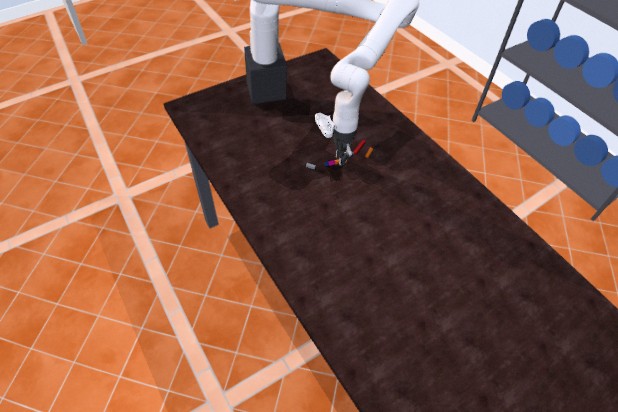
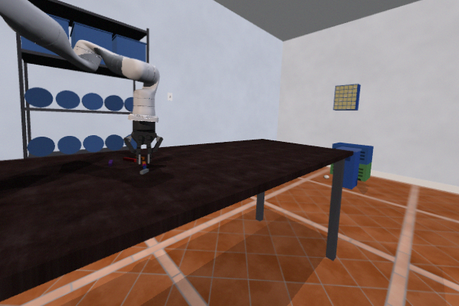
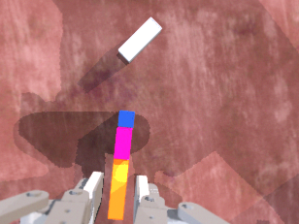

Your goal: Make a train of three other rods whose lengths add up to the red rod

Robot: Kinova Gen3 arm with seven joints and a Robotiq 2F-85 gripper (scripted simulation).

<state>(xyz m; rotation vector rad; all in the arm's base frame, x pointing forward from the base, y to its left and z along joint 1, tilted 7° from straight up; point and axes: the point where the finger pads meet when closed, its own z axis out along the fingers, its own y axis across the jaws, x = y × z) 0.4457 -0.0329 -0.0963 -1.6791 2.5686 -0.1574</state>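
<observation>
The magenta rod is 3 cm to the right of my hand, 2 cm below it and 1 cm behind it. From my hand the other things lie so: red rod: 9 cm to the left, 2 cm below, 1 cm behind; grey rod: 9 cm to the right, 4 cm behind, 2 cm below; blue rod: 4 cm to the right, 2 cm below, 2 cm behind.
</observation>
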